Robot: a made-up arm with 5 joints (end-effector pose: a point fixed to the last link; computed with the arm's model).
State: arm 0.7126 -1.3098 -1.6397 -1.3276 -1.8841
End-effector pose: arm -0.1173 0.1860 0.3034 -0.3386 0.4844 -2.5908
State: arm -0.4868 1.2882 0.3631 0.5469 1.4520
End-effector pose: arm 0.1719 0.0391 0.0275 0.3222 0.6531 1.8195
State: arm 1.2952 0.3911 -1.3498 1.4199 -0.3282
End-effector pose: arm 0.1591 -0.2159 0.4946 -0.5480 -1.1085 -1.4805
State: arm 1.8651 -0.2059 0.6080 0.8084 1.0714
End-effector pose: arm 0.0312 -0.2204 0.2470 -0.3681 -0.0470 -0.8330
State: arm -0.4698 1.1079 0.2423 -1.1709 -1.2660
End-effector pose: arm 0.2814 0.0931 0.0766 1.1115 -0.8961 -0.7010
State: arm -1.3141 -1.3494 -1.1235 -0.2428 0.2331
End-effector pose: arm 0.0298 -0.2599 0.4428 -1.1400 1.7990 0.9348
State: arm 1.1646 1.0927 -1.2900 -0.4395 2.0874
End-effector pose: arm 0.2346 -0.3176 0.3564 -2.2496 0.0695 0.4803
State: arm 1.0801 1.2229 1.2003 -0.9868 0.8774
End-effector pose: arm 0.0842 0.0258 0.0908 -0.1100 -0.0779 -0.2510
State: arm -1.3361 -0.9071 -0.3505 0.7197 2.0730
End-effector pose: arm 0.1099 0.0497 0.5563 0.8913 2.4870 -1.4912
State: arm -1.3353 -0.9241 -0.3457 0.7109 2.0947
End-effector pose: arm 0.1090 0.0457 0.5567 0.9224 2.4854 -1.4583
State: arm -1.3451 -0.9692 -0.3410 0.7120 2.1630
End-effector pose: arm 0.1058 0.0339 0.5572 0.9957 2.4599 -1.3852
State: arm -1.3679 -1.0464 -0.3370 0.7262 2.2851
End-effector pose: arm 0.1007 0.0129 0.5568 1.1155 2.4051 -1.2683
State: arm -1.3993 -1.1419 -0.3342 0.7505 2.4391
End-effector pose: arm 0.0957 -0.0134 0.5540 1.2597 2.3303 -1.1292
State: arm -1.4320 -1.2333 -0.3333 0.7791 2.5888
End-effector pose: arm 0.0926 -0.0387 0.5489 1.3940 2.2531 -1.0012
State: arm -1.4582 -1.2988 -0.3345 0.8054 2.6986
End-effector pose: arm 0.0916 -0.0568 0.5437 1.4869 2.1929 -0.9139
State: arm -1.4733 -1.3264 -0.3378 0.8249 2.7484
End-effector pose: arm 0.0917 -0.0648 0.5409 1.5217 2.1624 -0.8809
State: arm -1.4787 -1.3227 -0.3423 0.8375 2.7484
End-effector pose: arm 0.0920 -0.0645 0.5409 1.5094 2.1573 -0.8914
